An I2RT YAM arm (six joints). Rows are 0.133 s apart.
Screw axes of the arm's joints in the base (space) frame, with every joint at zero. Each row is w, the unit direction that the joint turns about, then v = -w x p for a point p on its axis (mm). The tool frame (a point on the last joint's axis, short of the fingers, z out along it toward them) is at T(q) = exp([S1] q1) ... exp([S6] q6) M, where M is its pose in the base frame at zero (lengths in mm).
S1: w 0 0 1 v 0.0 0.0 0.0
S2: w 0 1 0 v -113.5 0.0 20.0
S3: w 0 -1 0 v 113.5 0.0 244.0
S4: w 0 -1 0 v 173.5 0.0 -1.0
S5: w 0 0 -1 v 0.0 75.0 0.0
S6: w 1 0 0 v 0.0 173.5 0.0
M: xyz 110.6 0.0 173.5 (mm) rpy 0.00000 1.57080 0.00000 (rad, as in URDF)
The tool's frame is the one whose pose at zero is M.
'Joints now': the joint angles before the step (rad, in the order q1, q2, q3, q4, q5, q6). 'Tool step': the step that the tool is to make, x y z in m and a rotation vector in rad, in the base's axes. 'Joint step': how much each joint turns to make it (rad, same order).
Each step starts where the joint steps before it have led.
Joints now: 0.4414 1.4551 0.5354 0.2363 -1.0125 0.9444
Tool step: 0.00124 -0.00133 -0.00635 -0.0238 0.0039 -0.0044
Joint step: -0.0058 0.0218 0.0015 -0.0188 0.0118 -0.0301
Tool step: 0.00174 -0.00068 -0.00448 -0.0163 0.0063 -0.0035
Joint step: -0.0047 0.0196 0.0048 -0.0128 0.0073 -0.0180
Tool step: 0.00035 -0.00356 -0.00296 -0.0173 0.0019 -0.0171
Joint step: -0.0120 0.0026 -0.0046 -0.0128 0.0140 -0.0134
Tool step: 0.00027 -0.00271 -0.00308 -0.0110 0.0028 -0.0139
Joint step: -0.0093 0.0053 -0.0063 0.0000 0.0095 -0.0057
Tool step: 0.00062 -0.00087 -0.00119 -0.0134 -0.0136 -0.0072
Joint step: -0.0028 0.0026 0.0000 -0.0038 0.0156 -0.0165
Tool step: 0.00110 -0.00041 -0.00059 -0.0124 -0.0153 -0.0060
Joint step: -0.0019 0.0031 0.0027 -0.0035 0.0153 -0.0160
